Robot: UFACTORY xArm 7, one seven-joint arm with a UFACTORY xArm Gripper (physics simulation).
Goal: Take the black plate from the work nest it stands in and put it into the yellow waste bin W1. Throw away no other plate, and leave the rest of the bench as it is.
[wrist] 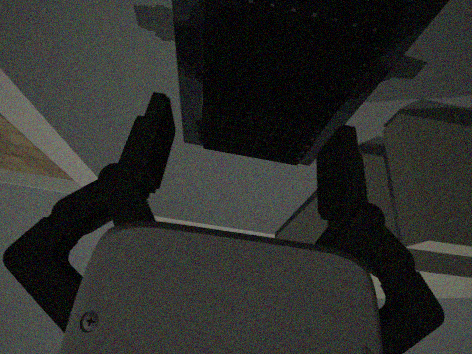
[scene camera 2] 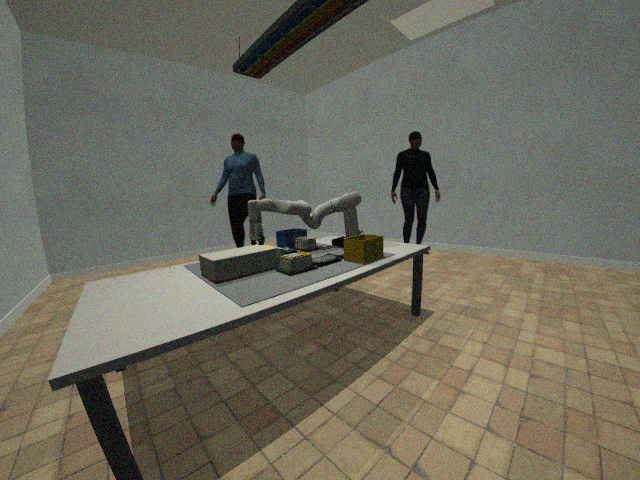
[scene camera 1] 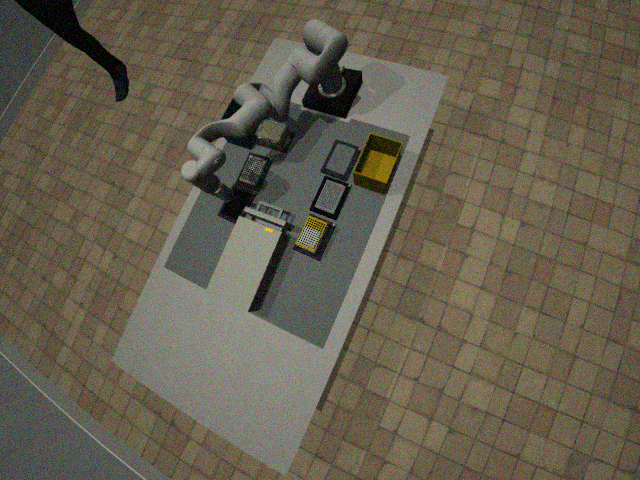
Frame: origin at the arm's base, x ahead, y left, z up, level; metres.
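Seen in the pictures: gripper, fingertip midpoint: (wrist: 251, 126) (scene camera 1: 231, 198); arm's base, link origin: (scene camera 1: 332, 86).
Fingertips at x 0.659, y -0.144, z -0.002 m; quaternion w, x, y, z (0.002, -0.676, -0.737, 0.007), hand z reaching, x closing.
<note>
Offsets run from my fingertips to a thing's top centre. "pt": to the spot under its first point.
The black plate {dy +0.011, dx +0.008, dz -0.025 m} (wrist: 270, 70) fills the top middle of the wrist view, standing in its work nest {pt dy -0.038, dx +0.042, dz -0.039 m} (wrist: 192, 107), whose dark grey rim shows at its sides. My gripper (wrist: 251, 126) (scene camera 2: 256, 241) is open and empty. In the wrist view, one finger is left of the plate's near end and the other is right of it; their height against the plate is hard to tell. In scene camera 1 the gripper, plate and nest merge into one dark patch beside the white instrument. The yellow waste bin W1 {dy +0.493, dx -0.389, dz +0.069 m} (scene camera 1: 377, 164) (scene camera 2: 363, 249) is open-topped and looks empty.
The white instrument (scene camera 1: 242, 258) (scene camera 2: 239, 263) (wrist: 435, 175) stands close beside the nest. A light-topped plate {dy +0.002, dx -0.160, dz -0.025 m} (scene camera 1: 254, 169) stands on the nest's other side. A yellow-and-white plate {dy +0.396, dx -0.022, dz +0.026 m} (scene camera 1: 311, 233), a white plate {dy +0.375, dx -0.199, dz -0.025 m} (scene camera 1: 330, 197), a beige box {dy +0.007, dx -0.344, dz +0.026 m} (scene camera 1: 271, 133) and a blue bin {dy -0.149, dx -0.332, dz +0.069 m} (scene camera 2: 291, 237) are also present. Two people (scene camera 2: 241, 175) (scene camera 2: 415, 175) stand behind the bench.
</note>
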